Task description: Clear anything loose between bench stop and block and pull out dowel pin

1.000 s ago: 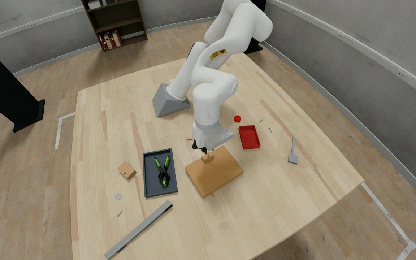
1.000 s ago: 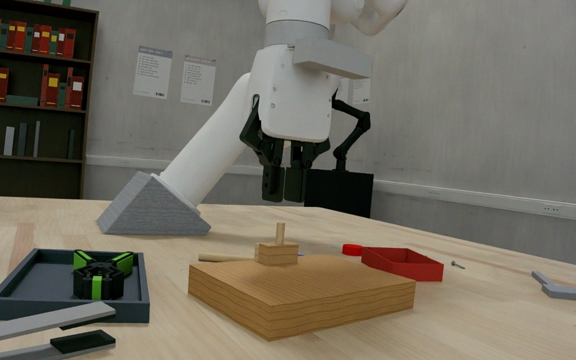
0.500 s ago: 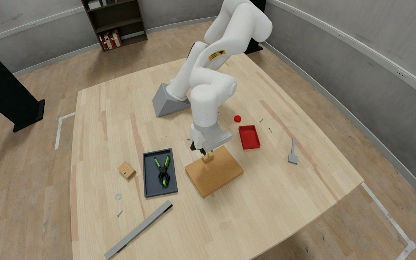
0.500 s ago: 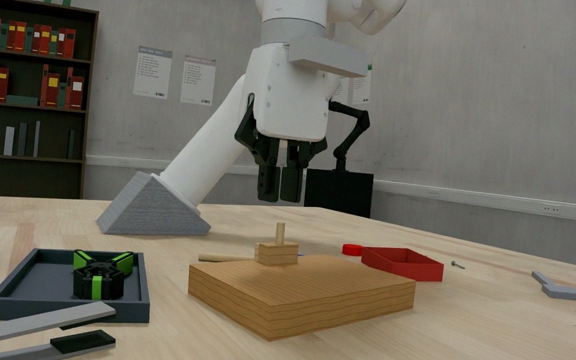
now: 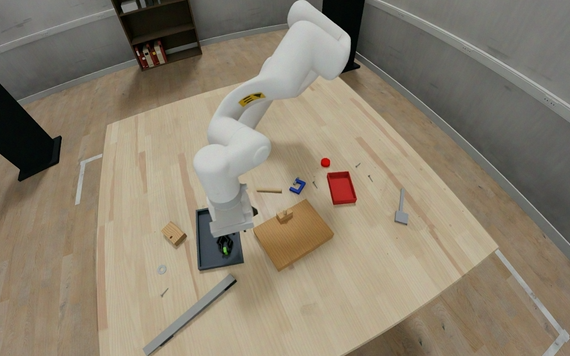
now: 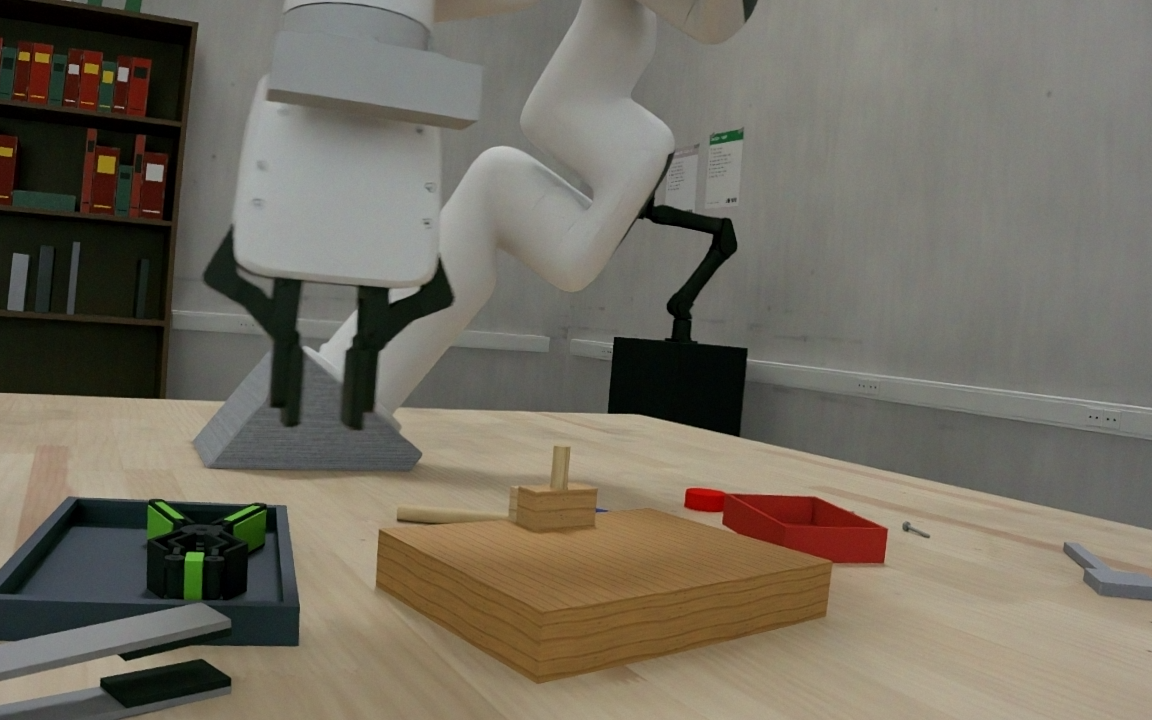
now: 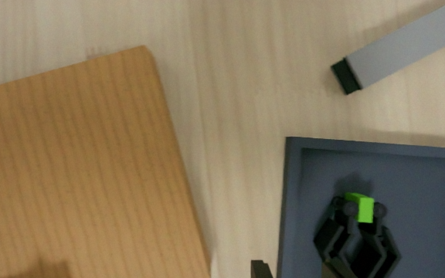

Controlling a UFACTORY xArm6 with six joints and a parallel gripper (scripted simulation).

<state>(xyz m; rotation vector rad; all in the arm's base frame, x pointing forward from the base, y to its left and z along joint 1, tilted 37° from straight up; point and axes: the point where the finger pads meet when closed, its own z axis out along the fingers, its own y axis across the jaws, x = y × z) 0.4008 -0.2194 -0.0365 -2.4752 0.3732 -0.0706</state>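
Now: hand 50 mm past the grey tray, 60 mm to the left of it and 100 mm above it. From my hand the other things lie so: dowel pin (10 mm ahead, 150 mm to the left, 50 mm below); bench board (60 mm ahead, 140 mm to the left, 90 mm below); small wooden block (10 mm ahead, 150 mm to the left, 70 mm below).
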